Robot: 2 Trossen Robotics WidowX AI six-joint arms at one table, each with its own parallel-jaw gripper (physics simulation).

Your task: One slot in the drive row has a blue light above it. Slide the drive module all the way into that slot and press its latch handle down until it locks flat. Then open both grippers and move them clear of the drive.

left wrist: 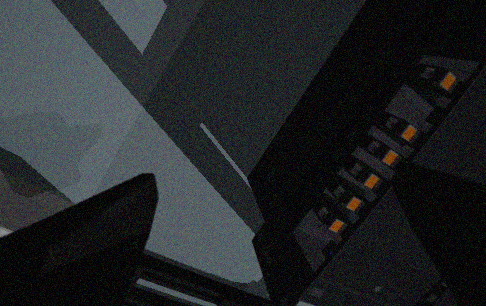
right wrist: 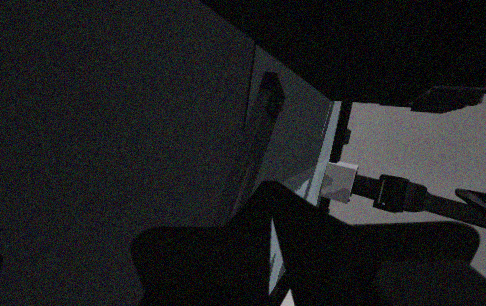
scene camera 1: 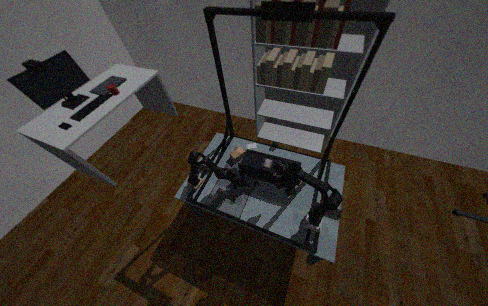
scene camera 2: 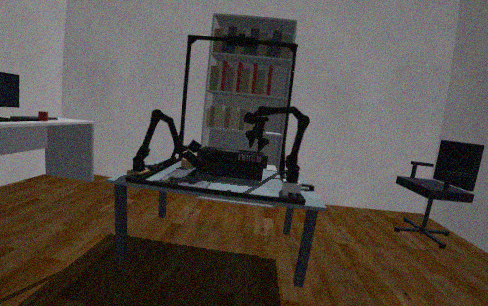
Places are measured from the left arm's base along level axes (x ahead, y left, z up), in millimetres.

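Pixels of known places: left gripper, between the fingertips: [left wrist: 275,180] [right wrist: 480,173] [scene camera 2: 254,150]; right gripper, between the fingertips: [right wrist: 269,187] [scene camera 1: 249,185] [scene camera 2: 211,173]; left arm's base, origin of its link: [right wrist: 353,183] [scene camera 1: 314,220] [scene camera 2: 292,181]; right arm's base, origin of its link: [scene camera 1: 195,181] [scene camera 2: 138,170].
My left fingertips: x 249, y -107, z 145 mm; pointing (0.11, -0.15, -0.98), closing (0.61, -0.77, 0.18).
Note:
For each thing: its top centre in the pictures, then the offset to it from my left fingertips. "spot": a spot on its surface instead. Level surfaces: height alone.
- black drive chassis, centre of its top: [scene camera 2: 233,150] [scene camera 1: 270,163] dx +147, dy -155, dz -42 mm
- grey bay, a spot on its surface: [left wrist: 313,235] spot: dx -45, dy -104, dz -85 mm
- tan block, centre of its top: [scene camera 2: 190,159] [scene camera 1: 237,152] dx +478, dy -233, dz -156 mm
- white card, centre of its top: [scene camera 1: 251,146] dx +413, dy -385, dz -217 mm
- table, height of its surface: dz -218 mm
The black drive chassis [scene camera 1: 261,170] [scene camera 2: 227,165] stands on the table. Its drive row [scene camera 2: 249,158] [left wrist: 357,194] shows orange tabs. A small blue light [left wrist: 331,252] sits at the row's near end, beside a grey bay [left wrist: 313,235]. My left gripper [scene camera 1: 289,189] [scene camera 2: 259,146] is open and empty, hanging above the chassis's drive end; one finger [left wrist: 120,218] shows in the left wrist view. My right gripper [scene camera 1: 247,179] [scene camera 2: 194,155] [right wrist: 269,187] is shut on nothing, low against the chassis's other end. I cannot make out the drive module in any view.
A tan block [scene camera 1: 237,152] [scene camera 2: 187,164] and a white card [scene camera 1: 252,146] lie on the table [scene camera 1: 331,176] [scene camera 2: 273,188] behind the chassis. A tall black frame [scene camera 1: 218,70] [scene camera 2: 185,91] rings the table. A bookshelf [scene camera 1: 255,91] [scene camera 2: 210,76] stands behind it.

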